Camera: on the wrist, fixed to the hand. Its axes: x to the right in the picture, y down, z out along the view.
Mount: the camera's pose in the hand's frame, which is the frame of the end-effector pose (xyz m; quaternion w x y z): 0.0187 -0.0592 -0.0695 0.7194 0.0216 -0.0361 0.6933
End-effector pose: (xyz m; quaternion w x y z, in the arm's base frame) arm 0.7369 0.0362 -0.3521 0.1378 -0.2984 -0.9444 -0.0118
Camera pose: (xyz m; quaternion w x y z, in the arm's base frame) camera 0.7063 -0.0092 -0.2767 0.0797 -0.8669 -0.4777 0.1182
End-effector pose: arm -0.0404 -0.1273 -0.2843 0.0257 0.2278 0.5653 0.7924
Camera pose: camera -0.0971 -0.1619 -0.3497 0.5154 -0.5850 -0.2649 -0.5674
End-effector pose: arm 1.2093 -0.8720 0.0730 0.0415 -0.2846 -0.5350 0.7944
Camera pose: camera 1.2141 -0.7825 0.0986 0.5341 0.5461 0.1719 -0.6221
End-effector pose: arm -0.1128 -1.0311 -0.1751 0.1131 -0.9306 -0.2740 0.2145
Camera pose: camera -0.0939 -0.9783 -0.1007 0.0571 0.8493 -0.4486 -0.2723
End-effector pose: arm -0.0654 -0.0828 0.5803 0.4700 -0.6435 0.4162 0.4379
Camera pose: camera 0.0077 -0.1400 0.5888 0.0634 -0.1484 0.7381 0.6551
